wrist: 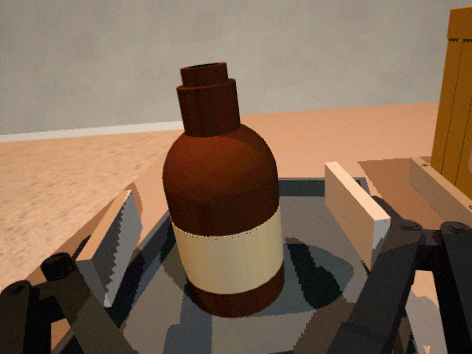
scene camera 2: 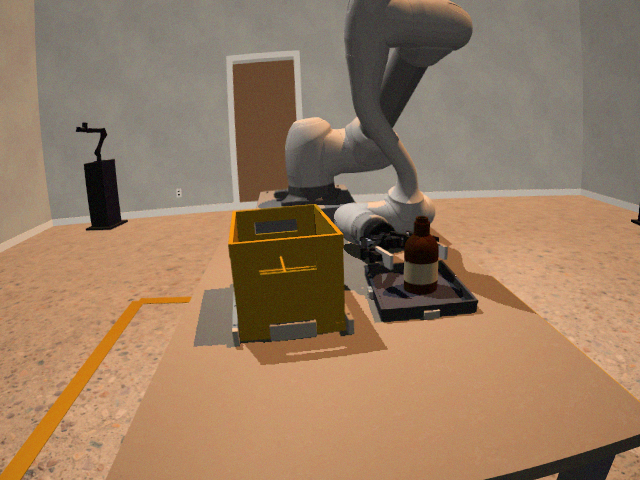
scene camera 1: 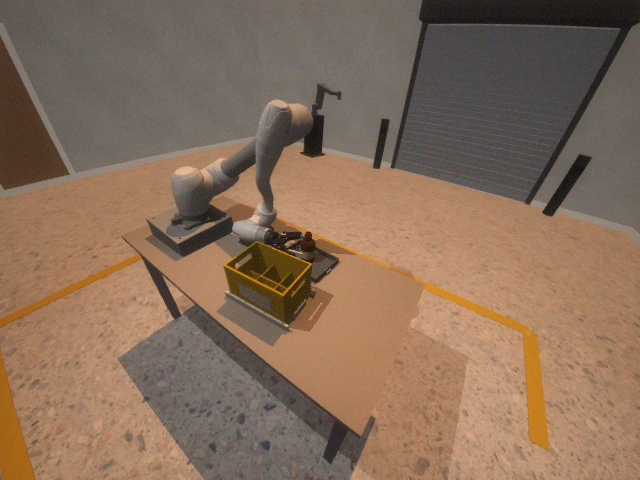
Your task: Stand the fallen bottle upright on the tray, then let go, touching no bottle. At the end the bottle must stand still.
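Places are measured from the arm's base along level axes (x ahead, y left, z up), in millimetres.
Pixels of known places: gripper, between the fingertips: (wrist: 230,196) (scene camera 2: 420,257) (scene camera 1: 307,247); arm's base, origin of its link: (scene camera 2: 312,198) (scene camera 1: 196,217).
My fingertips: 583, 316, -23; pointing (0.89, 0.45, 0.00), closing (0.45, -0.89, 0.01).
Note:
Ahead of a thing's pixels: the offset from my fingertips to its top centre, as dx, dy, dz. Level surfaces: height alone.
The brown bottle {-4, +3, +85} (scene camera 1: 307,246) (scene camera 2: 421,258) (wrist: 225,200) with a cream label stands upright on the dark tray {+8, -7, -49} (scene camera 1: 323,264) (scene camera 2: 403,312) (wrist: 301,187). It leans a little to the left in the wrist view but looks vertical in scene camera 2. My gripper (scene camera 1: 295,244) (scene camera 2: 413,254) (wrist: 230,196) is open wide and level, low over the tray. Its pads stand on both sides of the bottle, with a visible gap on each side. The left pad is nearer the bottle than the right pad in the wrist view. Nothing is held.
A yellow crate {+79, -272, +100} (scene camera 1: 289,307) (scene camera 2: 286,294) (wrist: 457,100) with inner dividers stands beside the tray on the table {dz -75} (scene camera 1: 356,330) (scene camera 2: 361,403). Pale locating strips (scene camera 1: 258,310) (scene camera 2: 293,329) (wrist: 440,185) lie along its base. The robot's base block (scene camera 1: 180,242) is at the table's far end.

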